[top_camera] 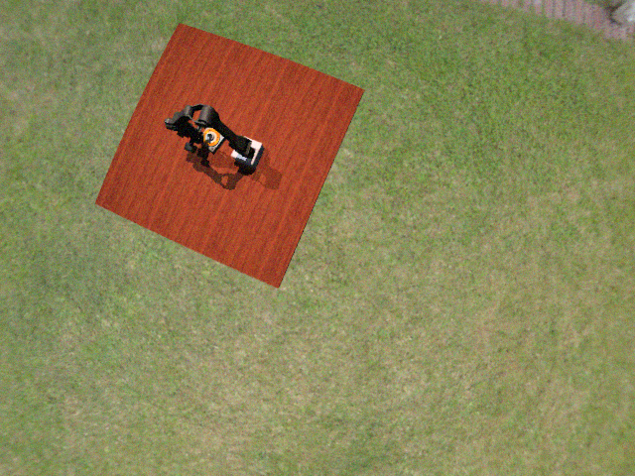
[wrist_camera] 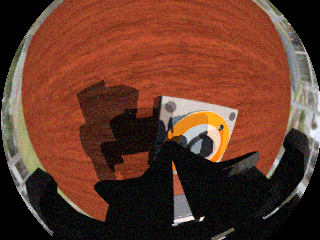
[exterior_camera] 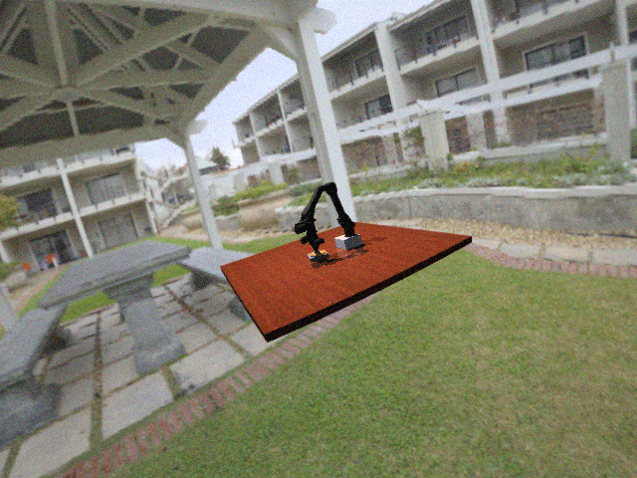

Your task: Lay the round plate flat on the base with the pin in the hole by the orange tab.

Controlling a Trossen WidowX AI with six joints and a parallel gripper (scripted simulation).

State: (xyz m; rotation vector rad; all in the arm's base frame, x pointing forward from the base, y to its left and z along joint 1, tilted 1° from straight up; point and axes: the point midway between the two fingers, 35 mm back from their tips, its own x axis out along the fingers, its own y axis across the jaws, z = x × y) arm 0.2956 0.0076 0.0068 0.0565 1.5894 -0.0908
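Now: the round plate 2 cm to the right of my gripper tip, 2 cm behind it and 1 cm below it. Also, from my gripper tip: grey square base (4 cm to the right, 3 cm behind, 2 cm below).
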